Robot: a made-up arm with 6 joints. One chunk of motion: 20 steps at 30 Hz.
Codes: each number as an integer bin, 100 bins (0 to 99) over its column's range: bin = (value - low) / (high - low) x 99, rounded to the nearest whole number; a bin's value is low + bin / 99 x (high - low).
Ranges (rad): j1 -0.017..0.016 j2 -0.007..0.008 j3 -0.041..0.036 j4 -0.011..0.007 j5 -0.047..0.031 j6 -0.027..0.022
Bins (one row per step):
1: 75 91 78 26 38 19
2: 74 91 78 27 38 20
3: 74 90 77 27 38 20
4: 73 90 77 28 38 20
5: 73 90 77 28 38 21
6: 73 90 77 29 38 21
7: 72 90 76 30 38 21
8: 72 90 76 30 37 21
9: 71 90 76 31 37 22
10: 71 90 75 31 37 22
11: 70 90 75 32 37 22
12: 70 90 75 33 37 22
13: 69 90 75 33 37 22
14: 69 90 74 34 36 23
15: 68 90 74 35 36 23
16: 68 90 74 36 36 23
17: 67 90 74 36 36 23
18: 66 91 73 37 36 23
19: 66 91 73 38 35 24
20: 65 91 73 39 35 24
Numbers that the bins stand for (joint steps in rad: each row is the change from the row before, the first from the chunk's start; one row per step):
1: 0.00800 0.00679 0.01967 -0.00627 -0.01706 -0.01760
2: 0.00767 0.00679 0.01967 -0.00609 -0.01706 -0.01710
3: 0.00767 0.00664 0.01889 -0.00609 -0.01706 -0.01710
4: 0.00733 0.00664 0.01889 -0.00591 -0.01706 -0.01710
5: 0.00733 0.00664 0.01889 -0.00591 -0.01706 -0.01661
6: 0.00733 0.00664 0.01889 -0.00573 -0.01706 -0.01661
7: 0.00700 0.00664 0.01811 -0.00555 -0.01706 -0.01661
8: 0.00700 0.00664 0.01811 -0.00555 -0.01785 -0.01661
9: 0.00667 0.00664 0.01811 -0.00536 -0.01785 -0.01611
10: 0.00667 0.00664 0.01733 -0.00536 -0.01785 -0.01611
11: 0.00633 0.00664 0.01733 -0.00518 -0.01785 -0.01611
12: 0.00633 0.00664 0.01733 -0.00500 -0.01785 -0.01611
13: 0.00600 0.00664 0.01733 -0.00500 -0.01785 -0.01611
14: 0.00600 0.00664 0.01656 -0.00482 -0.01864 -0.01562
15: 0.00567 0.00664 0.01656 -0.00464 -0.01864 -0.01562
16: 0.00567 0.00664 0.01656 -0.00445 -0.01864 -0.01562
17: 0.00533 0.00664 0.01656 -0.00445 -0.01864 -0.01562
18: 0.00500 0.00679 0.01578 -0.00427 -0.01864 -0.01562
19: 0.00500 0.00679 0.01578 -0.00409 -0.01942 -0.01512
20: 0.00467 0.00679 0.01578 -0.00391 -0.01942 -0.01512

